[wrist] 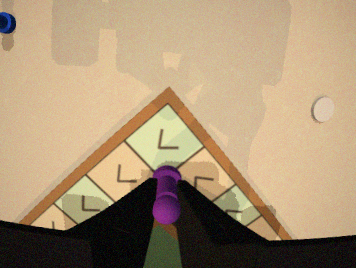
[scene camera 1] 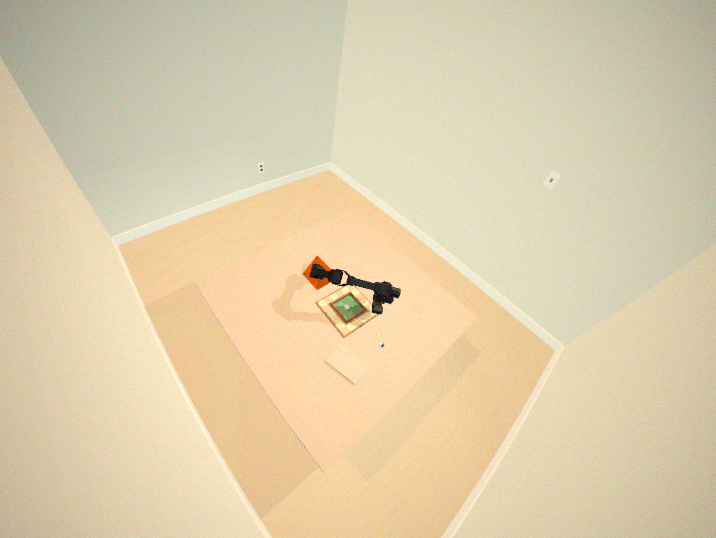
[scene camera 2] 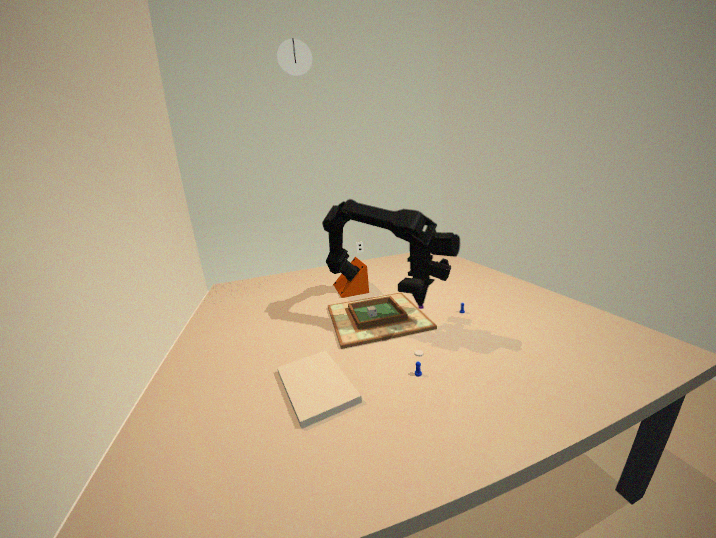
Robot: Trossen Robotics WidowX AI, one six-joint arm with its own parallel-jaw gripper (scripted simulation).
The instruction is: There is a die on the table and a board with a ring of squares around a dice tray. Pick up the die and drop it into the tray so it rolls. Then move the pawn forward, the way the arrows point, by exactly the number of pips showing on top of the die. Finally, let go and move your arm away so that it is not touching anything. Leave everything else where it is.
gripper: holds a purple pawn (wrist: pixel 166 209)
